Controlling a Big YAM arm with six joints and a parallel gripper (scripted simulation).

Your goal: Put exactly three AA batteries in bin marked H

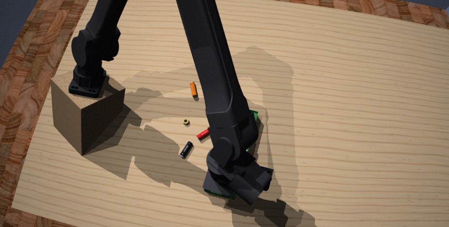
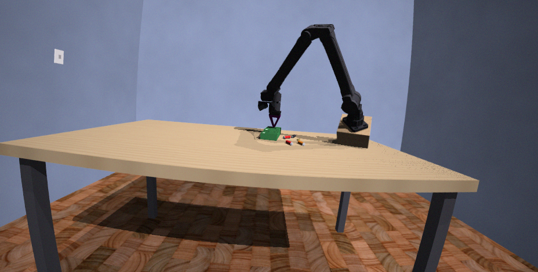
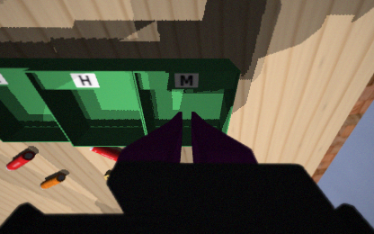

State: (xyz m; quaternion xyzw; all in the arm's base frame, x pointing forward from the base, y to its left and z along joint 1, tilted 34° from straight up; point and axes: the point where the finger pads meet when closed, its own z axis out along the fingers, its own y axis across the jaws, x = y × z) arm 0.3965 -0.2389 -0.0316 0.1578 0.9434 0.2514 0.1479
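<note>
The green bin is 2 cm ahead of my hand, 8 cm to the left of it and 3 cm below it. From my hand the other things lie so: black AA battery (11 cm behind, 8 cm to the left, 4 cm below); orange AA battery (11 cm behind, 27 cm to the left, 4 cm below); yellow nut (12 cm behind, 17 cm to the left, 5 cm below).
</note>
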